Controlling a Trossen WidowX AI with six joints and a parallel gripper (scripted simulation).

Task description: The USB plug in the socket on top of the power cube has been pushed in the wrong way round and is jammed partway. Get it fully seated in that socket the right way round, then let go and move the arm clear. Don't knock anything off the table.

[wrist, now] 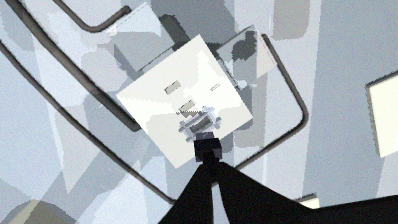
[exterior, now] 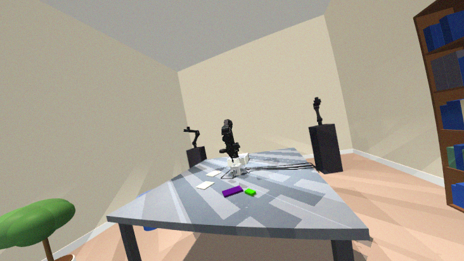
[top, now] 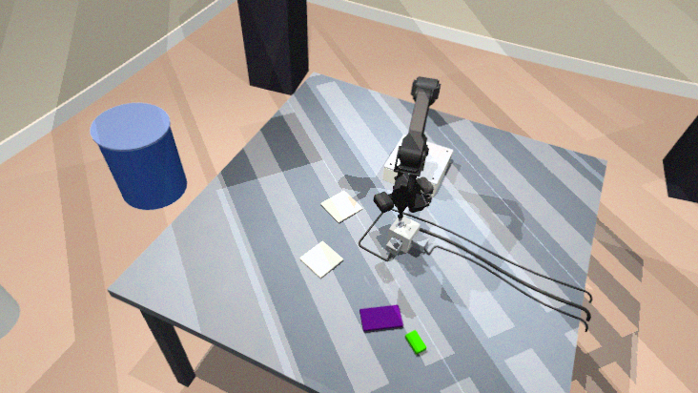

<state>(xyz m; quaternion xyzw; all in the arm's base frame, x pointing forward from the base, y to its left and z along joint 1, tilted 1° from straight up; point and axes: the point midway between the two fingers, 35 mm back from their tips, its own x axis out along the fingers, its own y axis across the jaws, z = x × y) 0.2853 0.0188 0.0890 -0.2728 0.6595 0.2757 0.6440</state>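
Right now my gripper tip is 1 cm above the USB plug. The rest, counted from my gripper tip: purple block (31 cm ahead, 3 cm to the left, 13 cm below); green block (35 cm ahead, 14 cm to the left, 13 cm below).
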